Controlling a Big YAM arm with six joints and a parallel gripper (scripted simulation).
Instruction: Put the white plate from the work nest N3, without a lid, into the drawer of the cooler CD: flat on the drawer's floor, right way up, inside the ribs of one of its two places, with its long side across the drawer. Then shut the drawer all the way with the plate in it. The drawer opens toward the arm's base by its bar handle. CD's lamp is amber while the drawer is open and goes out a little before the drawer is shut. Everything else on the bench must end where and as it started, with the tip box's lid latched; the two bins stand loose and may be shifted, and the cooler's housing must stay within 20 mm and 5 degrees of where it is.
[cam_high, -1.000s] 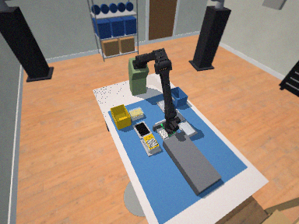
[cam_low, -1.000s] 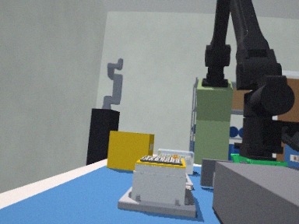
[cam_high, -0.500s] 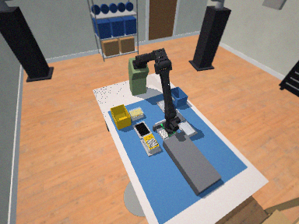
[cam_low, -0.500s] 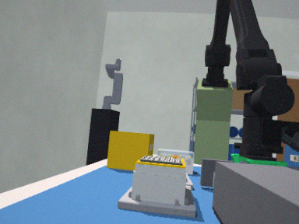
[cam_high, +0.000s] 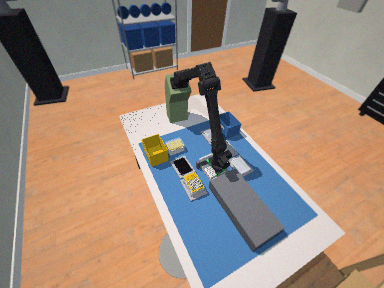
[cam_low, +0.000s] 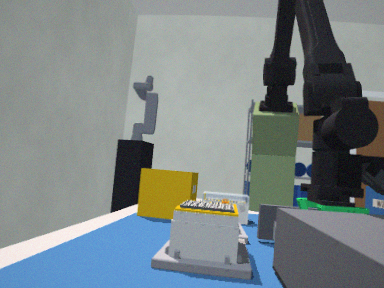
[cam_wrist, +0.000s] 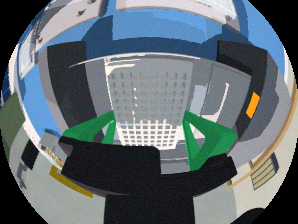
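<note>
The white plate lies right at my hand. Also, from my hand: grey cooler CD 16 cm ahead, 4 cm to the left, 1 cm above; then yellow-topped tip box 18 cm to the right, 7 cm ahead, 3 cm above; then drawer 4 cm ahead, 1 cm to the left.
</note>
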